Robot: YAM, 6 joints.
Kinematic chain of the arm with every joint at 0, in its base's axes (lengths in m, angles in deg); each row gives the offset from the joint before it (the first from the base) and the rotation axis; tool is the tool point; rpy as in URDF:
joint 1: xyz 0 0 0.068 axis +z
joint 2: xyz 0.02 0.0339 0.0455 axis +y
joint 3: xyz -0.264 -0.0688 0 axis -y
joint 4: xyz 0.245 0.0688 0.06 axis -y
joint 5: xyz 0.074 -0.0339 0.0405 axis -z
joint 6: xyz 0.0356 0 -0.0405 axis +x
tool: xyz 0 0 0 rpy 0 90 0
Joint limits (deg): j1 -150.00..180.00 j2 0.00..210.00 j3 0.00..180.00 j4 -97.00..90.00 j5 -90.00..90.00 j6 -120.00..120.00
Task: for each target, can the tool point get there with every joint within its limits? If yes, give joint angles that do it. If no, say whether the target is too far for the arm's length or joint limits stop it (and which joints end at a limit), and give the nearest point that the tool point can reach.
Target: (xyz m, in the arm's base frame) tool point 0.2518 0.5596 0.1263
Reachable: yes | joints 67.73 167.49 135.19 52.68 36.00 -59.52
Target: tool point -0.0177 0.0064 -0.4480
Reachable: no: joint limits stop it (at a limit: joint 2) | nearest point -0.0733 0.0265 -0.3375 | short by 0.125 m
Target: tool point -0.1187 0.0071 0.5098
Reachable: yes | joints -17.86 16.57 67.36 33.43 56.30 -4.57
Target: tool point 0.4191 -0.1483 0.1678
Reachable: yes | joints -17.50 116.22 69.59 21.17 25.65 -32.51
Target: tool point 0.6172 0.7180 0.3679
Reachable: no: too far | nearest point 0.4065 0.4728 0.2792 | short by 0.335 m
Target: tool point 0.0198 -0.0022 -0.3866
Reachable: no: joint limits stop it (at a limit: joint 2) | nearest point 0.0573 -0.0064 -0.3258 | short by 0.072 m
